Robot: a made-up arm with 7 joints. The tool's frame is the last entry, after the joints. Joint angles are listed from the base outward. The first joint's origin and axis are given. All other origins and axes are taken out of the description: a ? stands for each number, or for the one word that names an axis. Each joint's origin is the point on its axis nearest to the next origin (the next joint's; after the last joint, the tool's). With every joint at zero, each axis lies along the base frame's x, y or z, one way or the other. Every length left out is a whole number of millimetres.
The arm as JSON. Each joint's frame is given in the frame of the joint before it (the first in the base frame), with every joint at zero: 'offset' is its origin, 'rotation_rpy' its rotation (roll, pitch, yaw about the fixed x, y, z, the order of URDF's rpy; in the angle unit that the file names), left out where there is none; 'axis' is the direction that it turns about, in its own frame. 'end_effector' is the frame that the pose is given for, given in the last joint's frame.
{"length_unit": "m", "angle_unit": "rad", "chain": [
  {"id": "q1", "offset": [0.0, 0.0, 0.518], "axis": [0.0, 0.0, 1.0]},
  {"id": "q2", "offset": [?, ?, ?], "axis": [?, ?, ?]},
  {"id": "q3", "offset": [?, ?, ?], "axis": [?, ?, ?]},
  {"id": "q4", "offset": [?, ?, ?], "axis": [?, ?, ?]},
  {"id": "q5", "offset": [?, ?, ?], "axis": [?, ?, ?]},
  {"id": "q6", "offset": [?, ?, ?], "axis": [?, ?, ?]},
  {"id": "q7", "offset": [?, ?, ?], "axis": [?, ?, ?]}
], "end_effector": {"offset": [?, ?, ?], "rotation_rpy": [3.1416, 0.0, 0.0]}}
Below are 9 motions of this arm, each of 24 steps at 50 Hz.
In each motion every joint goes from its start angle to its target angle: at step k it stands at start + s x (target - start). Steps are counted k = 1, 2, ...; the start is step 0. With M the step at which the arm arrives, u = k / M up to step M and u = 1 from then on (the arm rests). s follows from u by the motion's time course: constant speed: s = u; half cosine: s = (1 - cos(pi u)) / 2; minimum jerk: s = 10 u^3 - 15 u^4 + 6 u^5.
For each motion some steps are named. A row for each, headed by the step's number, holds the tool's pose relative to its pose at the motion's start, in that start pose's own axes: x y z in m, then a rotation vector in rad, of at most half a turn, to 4 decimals.
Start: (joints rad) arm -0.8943 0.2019 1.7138 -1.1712 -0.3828 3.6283 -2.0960
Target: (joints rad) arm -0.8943 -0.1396 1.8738 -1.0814 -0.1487 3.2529 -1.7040
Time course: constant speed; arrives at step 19
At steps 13, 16, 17, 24:
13: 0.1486 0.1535 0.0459 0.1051 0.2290 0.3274
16: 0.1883 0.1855 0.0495 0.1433 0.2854 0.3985
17: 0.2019 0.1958 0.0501 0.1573 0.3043 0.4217
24: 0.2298 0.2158 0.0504 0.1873 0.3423 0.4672

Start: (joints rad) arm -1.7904 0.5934 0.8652 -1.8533 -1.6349 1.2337 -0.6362
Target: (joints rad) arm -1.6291 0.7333 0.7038 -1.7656 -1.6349 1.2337 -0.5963
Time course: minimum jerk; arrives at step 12
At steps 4, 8, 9, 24:
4: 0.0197 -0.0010 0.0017 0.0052 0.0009 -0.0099
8: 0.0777 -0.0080 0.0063 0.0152 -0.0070 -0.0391
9: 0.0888 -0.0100 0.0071 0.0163 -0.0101 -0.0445
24: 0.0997 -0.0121 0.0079 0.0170 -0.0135 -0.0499

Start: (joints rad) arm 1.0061 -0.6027 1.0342 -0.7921 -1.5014 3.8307 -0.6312
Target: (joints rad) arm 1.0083 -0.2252 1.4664 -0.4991 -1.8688 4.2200 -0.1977
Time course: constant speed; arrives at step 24
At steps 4, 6, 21, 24:
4: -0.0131 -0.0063 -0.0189 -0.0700 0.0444 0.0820
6: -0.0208 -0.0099 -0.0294 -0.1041 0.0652 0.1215
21: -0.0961 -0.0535 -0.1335 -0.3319 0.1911 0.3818
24: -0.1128 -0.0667 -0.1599 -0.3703 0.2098 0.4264

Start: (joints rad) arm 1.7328 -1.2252 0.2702 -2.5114 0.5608 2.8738 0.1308
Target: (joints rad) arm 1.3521 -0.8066 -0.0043 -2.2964 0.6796 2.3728 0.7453
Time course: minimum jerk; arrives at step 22
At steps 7, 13, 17, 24:
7: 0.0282 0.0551 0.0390 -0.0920 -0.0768 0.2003
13: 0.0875 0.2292 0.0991 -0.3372 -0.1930 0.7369
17: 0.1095 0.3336 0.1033 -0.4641 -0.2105 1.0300
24: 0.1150 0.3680 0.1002 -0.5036 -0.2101 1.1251

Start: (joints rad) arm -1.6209 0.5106 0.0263 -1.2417 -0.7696 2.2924 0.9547
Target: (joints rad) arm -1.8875 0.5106 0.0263 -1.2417 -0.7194 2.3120 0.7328
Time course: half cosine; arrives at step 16
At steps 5, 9, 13, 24:
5: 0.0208 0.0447 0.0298 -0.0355 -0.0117 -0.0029
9: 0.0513 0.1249 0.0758 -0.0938 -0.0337 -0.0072
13: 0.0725 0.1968 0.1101 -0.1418 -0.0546 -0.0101
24: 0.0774 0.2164 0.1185 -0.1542 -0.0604 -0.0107

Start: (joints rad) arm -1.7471 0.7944 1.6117 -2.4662 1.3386 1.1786 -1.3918
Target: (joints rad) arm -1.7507 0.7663 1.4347 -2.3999 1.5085 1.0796 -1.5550
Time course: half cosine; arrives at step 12
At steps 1, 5, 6, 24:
1: 0.0004 -0.0009 -0.0018 0.0000 0.0044 -0.0052
5: 0.0084 -0.0217 -0.0384 -0.0038 0.0945 -0.1171
6: 0.0109 -0.0299 -0.0519 -0.0067 0.1263 -0.1594
24: 0.0185 -0.0652 -0.1038 -0.0256 0.2434 -0.3296

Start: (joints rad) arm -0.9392 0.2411 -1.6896 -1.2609 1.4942 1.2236 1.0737
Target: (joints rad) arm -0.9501 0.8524 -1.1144 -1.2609 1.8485 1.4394 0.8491
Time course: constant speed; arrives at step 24
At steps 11, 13, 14, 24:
11: 0.0395 -0.0457 0.3607 -0.2103 -0.0994 -0.0875
13: 0.0552 -0.0387 0.4257 -0.2449 -0.1216 -0.0900
14: 0.0639 -0.0333 0.4577 -0.2616 -0.1329 -0.0897
24: 0.1788 0.0828 0.7515 -0.4038 -0.2459 -0.0309

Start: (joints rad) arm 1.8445 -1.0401 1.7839 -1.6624 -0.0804 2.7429 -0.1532
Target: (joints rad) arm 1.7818 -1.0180 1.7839 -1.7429 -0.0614 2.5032 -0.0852
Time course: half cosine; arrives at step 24
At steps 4, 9, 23, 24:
4: -0.0045 0.0018 0.0076 0.0041 -0.0245 0.0084
9: -0.0216 0.0081 0.0344 0.0183 -0.1128 0.0388
23: -0.0784 0.0236 0.1068 0.0553 -0.3642 0.1248
24: -0.0788 0.0236 0.1073 0.0555 -0.3658 0.1253

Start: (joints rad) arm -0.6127 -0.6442 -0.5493 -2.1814 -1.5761 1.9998 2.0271
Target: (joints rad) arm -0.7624 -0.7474 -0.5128 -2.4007 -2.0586 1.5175 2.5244
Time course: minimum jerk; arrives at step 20
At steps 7, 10, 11, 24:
7: -0.0136 0.0225 0.0256 -0.0688 0.1444 0.0585
10: -0.0246 0.0492 0.0530 -0.1185 0.3201 0.1329
11: -0.0273 0.0587 0.0621 -0.1286 0.3844 0.1610
24: -0.0330 0.1005 0.0974 -0.1248 0.6744 0.2932

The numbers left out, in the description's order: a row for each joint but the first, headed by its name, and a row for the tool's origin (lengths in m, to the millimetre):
q2: xyz 0.0 0.0 0.0, axis 0.0 1.0 0.0
q3: xyz 0.0 0.0 0.341, axis 0.0 0.0 1.0
q4: xyz 0.111 0.0 0.0, axis 0.0 -1.0 0.0
q5: xyz -0.123 0.0 0.572, axis 0.0 0.0 1.0
q6: xyz 0.0 0.0 0.0, axis 0.0 -1.0 0.0
q7: xyz 0.14 0.0 0.0, axis 0.0 0.0 -1.0
tool: xyz 0.0 0.0 0.0

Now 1 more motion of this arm.
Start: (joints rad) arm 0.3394 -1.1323 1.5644 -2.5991 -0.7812 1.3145 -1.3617
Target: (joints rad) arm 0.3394 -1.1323 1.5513 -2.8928 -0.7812 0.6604 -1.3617
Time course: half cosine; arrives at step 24
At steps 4, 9, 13, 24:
4: 0.0101 0.0020 0.0156 0.0562 -0.0150 -0.0132
9: 0.0452 0.0037 0.0721 0.2579 -0.0737 -0.0599
13: 0.0794 -0.0038 0.1311 0.4699 -0.1440 -0.1074
24: 0.1284 -0.0361 0.2248 0.8233 -0.2819 -0.1816

